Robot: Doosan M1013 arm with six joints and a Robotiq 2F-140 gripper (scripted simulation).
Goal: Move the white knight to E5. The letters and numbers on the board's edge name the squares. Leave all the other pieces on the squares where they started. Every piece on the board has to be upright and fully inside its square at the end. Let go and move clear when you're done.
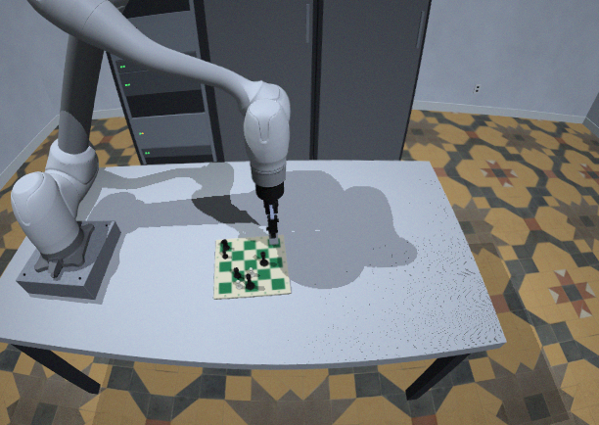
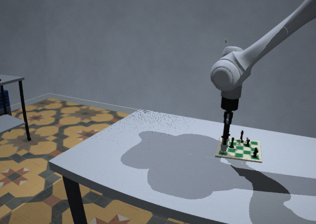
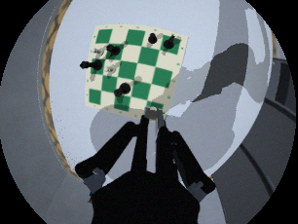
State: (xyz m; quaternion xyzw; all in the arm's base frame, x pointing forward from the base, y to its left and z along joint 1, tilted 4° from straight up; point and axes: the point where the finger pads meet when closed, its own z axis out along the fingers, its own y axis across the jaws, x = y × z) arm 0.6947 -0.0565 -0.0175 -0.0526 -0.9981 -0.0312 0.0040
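Right now the white knight is 3 cm below my hand. From my hand the other things lie so: green-and-cream chessboard: 8 cm behind, 7 cm to the right, 5 cm below.
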